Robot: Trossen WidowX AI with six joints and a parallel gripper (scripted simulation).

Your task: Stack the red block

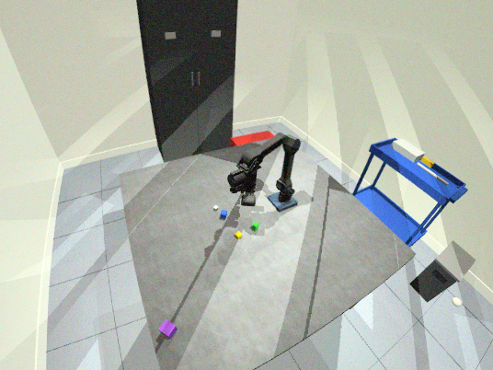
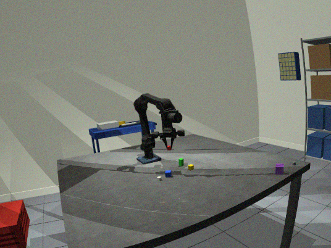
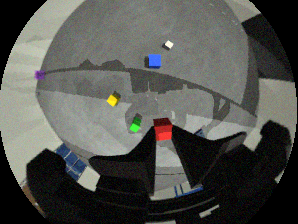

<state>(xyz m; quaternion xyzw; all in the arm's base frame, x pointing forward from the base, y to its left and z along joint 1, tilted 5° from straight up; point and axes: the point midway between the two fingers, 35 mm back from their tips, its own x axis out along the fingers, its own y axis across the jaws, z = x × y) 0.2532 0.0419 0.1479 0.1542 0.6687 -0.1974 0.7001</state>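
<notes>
The yellow cube is 11 cm below my gripper tip, 9 cm to the left of it and 9 cm ahead of it. Round my gripper tip: red block right at my gripper tip; then small white cube 13 cm to the right, 12 cm below, 12 cm ahead; then blue cube 11 cm below, 10 cm ahead, 7 cm to the right.
</notes>
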